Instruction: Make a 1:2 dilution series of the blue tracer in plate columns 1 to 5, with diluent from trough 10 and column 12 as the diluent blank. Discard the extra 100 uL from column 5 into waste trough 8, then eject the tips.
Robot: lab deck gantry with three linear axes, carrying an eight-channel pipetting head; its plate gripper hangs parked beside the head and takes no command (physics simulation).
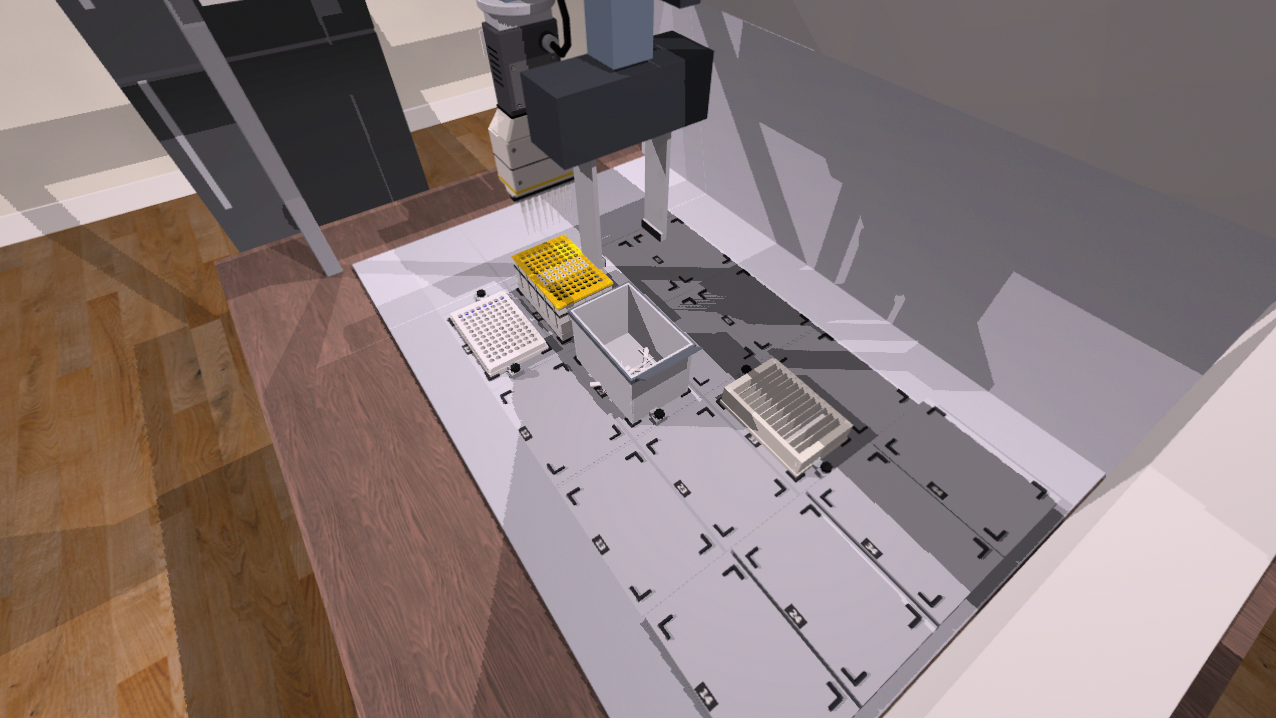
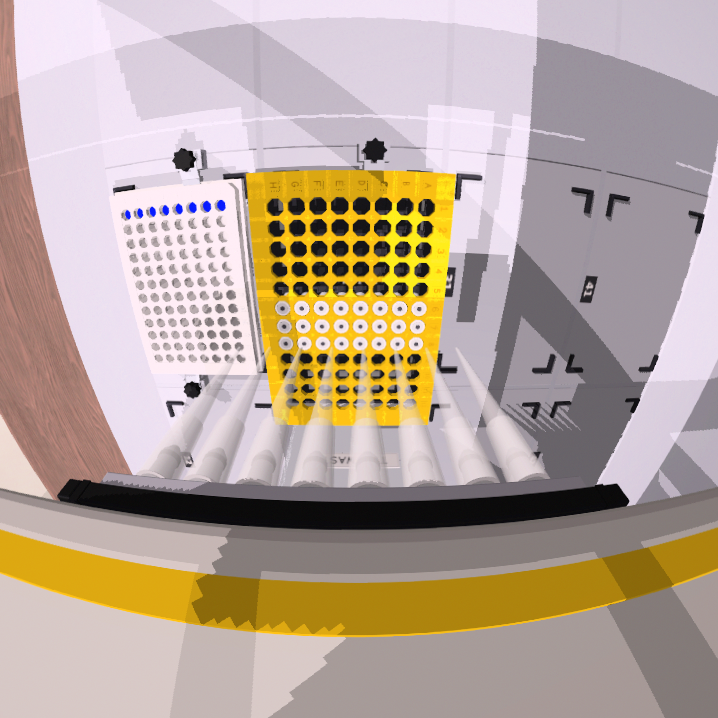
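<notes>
The pipetting head carries eight pale tips, which hang free near one end of the yellow tip rack. Any liquid in them cannot be made out. Three rows of white tips sit in the rack. The white plate has blue in its eight column 1 wells; no blue shows in its other wells. The trough block stands to the right; its trough numbers and contents cannot be read. My parked gripper has two paddles apart with nothing between them; it is open.
A tall grey waste bin with white tips inside stands between the plate and trough block. A small white piece lies beside its left side. Black knobs stand at slot edges. A wall bounds the deck's right side.
</notes>
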